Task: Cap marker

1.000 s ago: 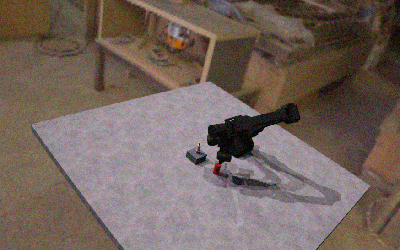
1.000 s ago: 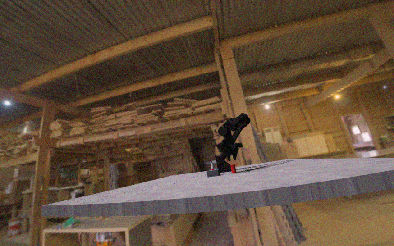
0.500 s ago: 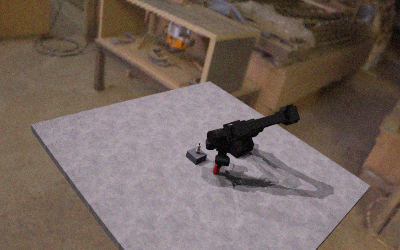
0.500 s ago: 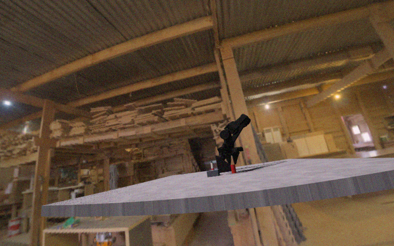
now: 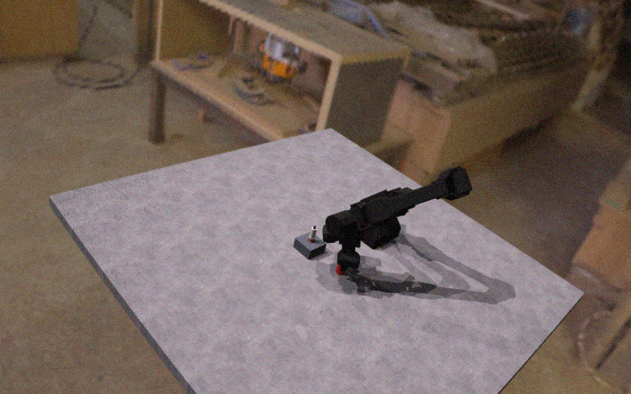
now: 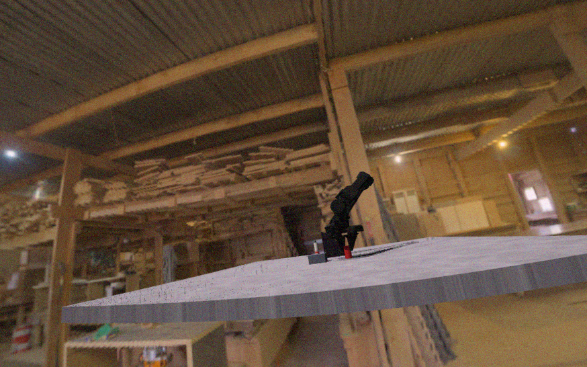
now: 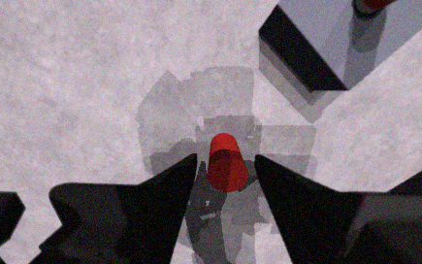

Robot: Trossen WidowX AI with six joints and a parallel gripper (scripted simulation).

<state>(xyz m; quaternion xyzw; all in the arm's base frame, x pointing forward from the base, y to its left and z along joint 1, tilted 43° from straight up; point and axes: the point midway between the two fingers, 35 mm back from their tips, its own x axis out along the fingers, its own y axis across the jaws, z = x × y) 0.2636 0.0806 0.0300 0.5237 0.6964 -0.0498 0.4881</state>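
Now: the red cap right at my gripper tip.
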